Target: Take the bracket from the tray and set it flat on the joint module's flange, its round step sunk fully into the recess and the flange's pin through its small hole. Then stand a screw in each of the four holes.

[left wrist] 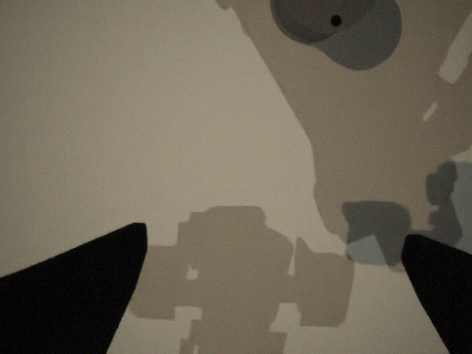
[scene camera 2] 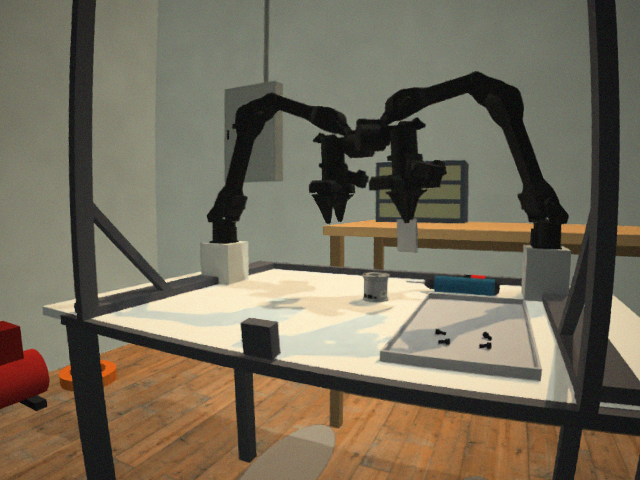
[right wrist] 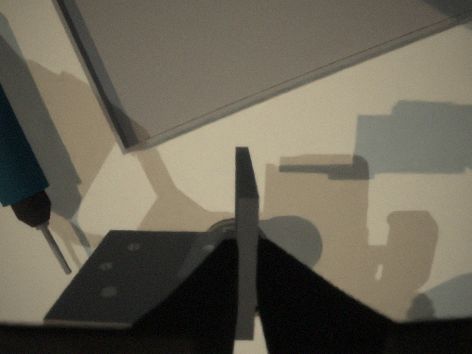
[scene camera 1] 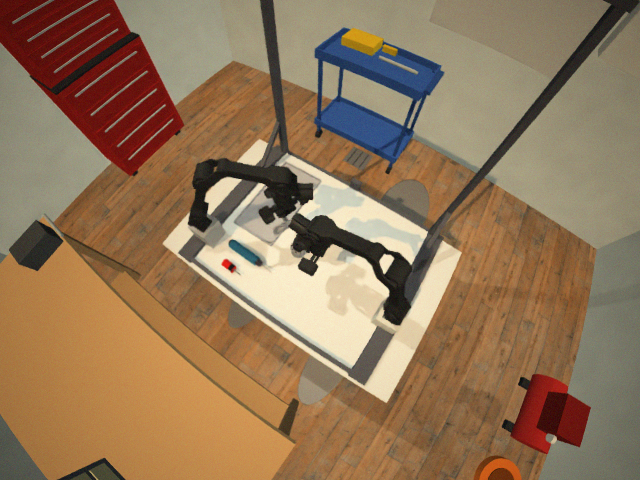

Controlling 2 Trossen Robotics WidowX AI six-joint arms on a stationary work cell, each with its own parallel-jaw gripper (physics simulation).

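Frame: origin at the left arm's base, x back, y right, z up, level; metres.
Where they show: left gripper, fingertip midpoint: [left wrist: 275, 241] [scene camera 2: 334, 222] [scene camera 1: 317, 257]; right gripper, fingertip midpoint: [scene camera 2: 408, 223] [right wrist: 245, 252] [scene camera 1: 284, 216]; left arm's base at its link origin: [scene camera 2: 224, 242] [scene camera 1: 393, 314]; right arm's base at its link origin: [scene camera 2: 546, 247] [scene camera 1: 202, 223].
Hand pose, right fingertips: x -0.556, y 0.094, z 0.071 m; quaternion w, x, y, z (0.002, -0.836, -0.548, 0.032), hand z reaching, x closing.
Note:
Things, the pixels of their top centre, and the offset from my right fingertips. "pt": a spot on its surface instead.
- grey L-shaped bracket at its top centre: [right wrist: 137, 281] [scene camera 2: 414, 218] [scene camera 1: 278, 220] dx -0.007, dy -0.032, dz +0.009 m
- round grey joint module at its top centre: [scene camera 2: 375, 272] [scene camera 1: 297, 246] dx +0.084, dy -0.043, dz -0.121 m
- grey tray at its top centre: [scene camera 2: 469, 319] [scene camera 1: 278, 199] dx -0.142, dy +0.120, dz -0.168 m
- blue screwdriver at a spot on its surface: [right wrist: 22, 155] pt dx -0.068, dy -0.164, dz -0.157 m
- small red tool at its top centre: [scene camera 2: 467, 274] [scene camera 1: 231, 267] dx -0.113, dy -0.269, dz -0.150 m
- dark block at its top centre: [scene camera 2: 259, 321] [scene camera 1: 356, 181] dx +0.132, dy +0.389, dz -0.127 m
My right gripper [scene camera 2: 407, 221] [right wrist: 245, 252] is shut on the upright plate of the grey L-shaped bracket [scene camera 2: 407, 237] [right wrist: 247, 270]. The bracket's other plate, with small holes, extends to the left in the right wrist view. The bracket hangs above the table, between the joint module and the tray in scene camera 2. The round grey joint module [scene camera 2: 375, 287] [left wrist: 325, 12] stands on the table, mostly hidden behind the bracket in the right wrist view. My left gripper [scene camera 2: 333, 221] [left wrist: 275, 241] is open and empty, high over the table near the module. Several black screws [scene camera 2: 444, 341] lie in the grey tray [scene camera 2: 460, 367] [right wrist: 90, 75].
A blue screwdriver [scene camera 1: 245, 252] [scene camera 2: 465, 284] [right wrist: 22, 155] lies beside the tray, with a small red tool [scene camera 1: 228, 266] [scene camera 2: 478, 276] near it. A dark block [scene camera 2: 260, 338] sits at the table edge. Both arms' wrists are close together above the table.

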